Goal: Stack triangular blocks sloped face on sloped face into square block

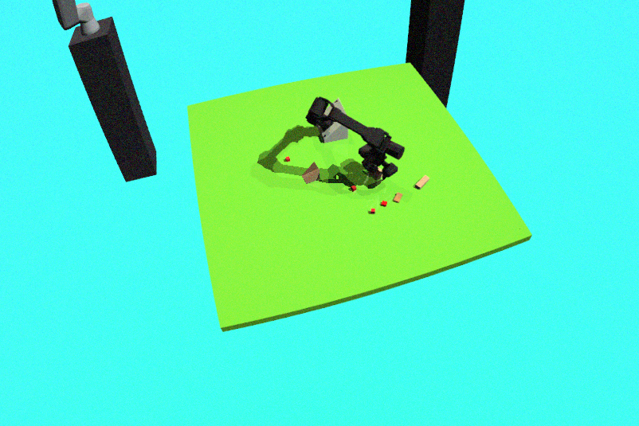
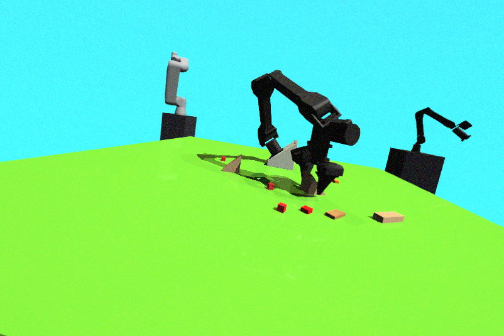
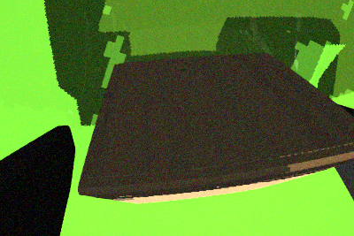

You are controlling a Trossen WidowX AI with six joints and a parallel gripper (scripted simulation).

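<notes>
The triangular block is 10 mm to the right of my gripper tip and 10 mm above it. The rest, counted from my gripper tip: tiny orange block: 180 mm behind, 120 mm to the left.
</notes>
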